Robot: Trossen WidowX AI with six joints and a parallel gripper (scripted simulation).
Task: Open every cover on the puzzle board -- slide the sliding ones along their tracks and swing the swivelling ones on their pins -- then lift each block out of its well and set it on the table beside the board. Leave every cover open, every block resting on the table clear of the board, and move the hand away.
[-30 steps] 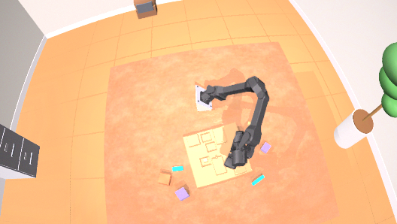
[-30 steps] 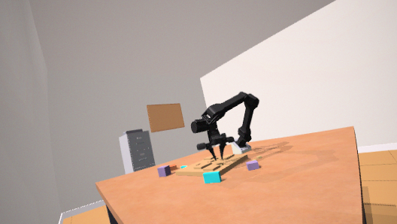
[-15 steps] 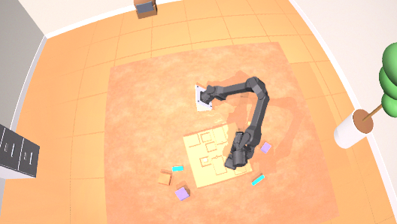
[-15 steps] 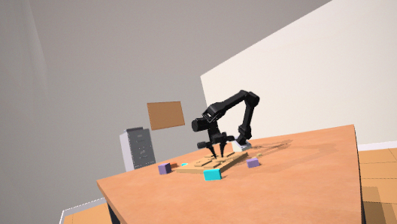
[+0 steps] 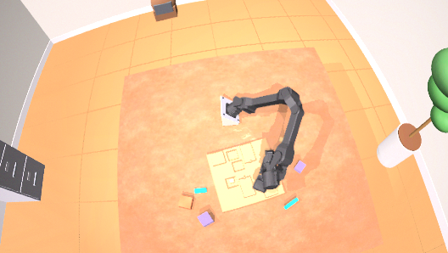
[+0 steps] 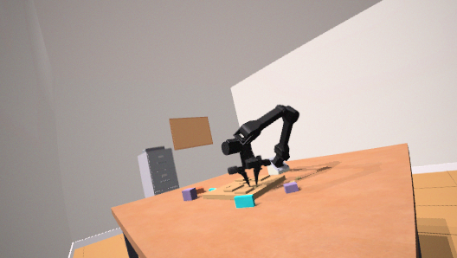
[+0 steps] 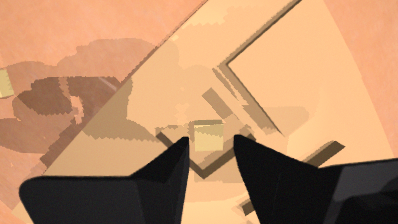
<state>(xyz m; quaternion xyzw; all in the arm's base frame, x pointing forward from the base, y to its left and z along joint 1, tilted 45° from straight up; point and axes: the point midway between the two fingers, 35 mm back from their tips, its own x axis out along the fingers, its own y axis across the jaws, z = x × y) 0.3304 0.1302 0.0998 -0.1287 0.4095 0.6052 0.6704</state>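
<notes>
My gripper tip is 300 mm to the left of the cyan block, 60 mm short of it and 20 mm above it. Round my gripper tip: orange block 360 mm to the right, 130 mm ahead, 10 mm below.
</notes>
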